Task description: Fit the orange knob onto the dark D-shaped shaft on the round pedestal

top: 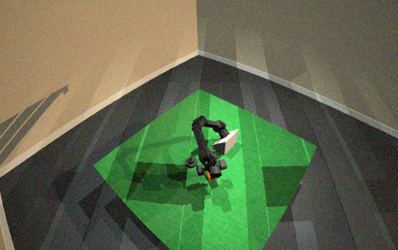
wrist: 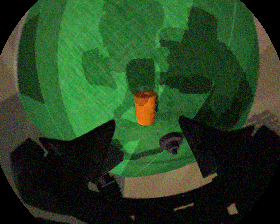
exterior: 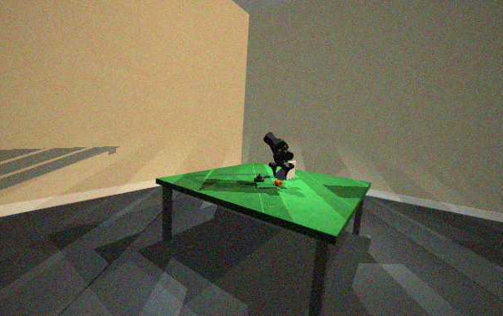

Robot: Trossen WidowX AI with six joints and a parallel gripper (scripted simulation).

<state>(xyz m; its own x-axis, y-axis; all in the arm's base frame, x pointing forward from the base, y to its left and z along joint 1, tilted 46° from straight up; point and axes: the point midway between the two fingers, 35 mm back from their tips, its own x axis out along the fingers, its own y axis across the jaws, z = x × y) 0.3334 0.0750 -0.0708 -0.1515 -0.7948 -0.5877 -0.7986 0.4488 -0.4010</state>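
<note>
Now: gripper tip 1 cm past the orange knob, 1 cm to the left of it and 6 cm above it. From my gripper tip the other things lie so: round pedestal: 2 cm behind, 19 cm to the right, 4 cm below.
</note>
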